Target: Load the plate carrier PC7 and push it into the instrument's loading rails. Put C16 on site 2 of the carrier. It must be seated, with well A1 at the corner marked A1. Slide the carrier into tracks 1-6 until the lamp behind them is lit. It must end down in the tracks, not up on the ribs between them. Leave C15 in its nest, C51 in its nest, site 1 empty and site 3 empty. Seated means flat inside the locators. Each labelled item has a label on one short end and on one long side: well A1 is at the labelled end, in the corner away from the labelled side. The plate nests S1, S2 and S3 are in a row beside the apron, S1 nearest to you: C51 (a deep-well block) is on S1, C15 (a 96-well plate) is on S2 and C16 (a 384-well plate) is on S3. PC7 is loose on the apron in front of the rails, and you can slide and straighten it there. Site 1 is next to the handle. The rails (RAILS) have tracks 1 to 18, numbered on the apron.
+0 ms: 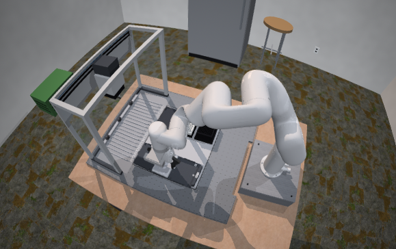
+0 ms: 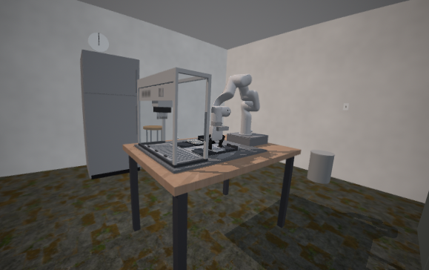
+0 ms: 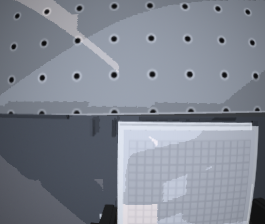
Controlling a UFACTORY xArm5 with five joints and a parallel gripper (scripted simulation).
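The plate carrier PC7 lies 10 mm behind my hand and 10 mm below it. Round my hand: frame post 200 mm ahead, 130 mm to the left, 220 mm above; then black deep-well block 140 mm behind, 260 mm to the right.
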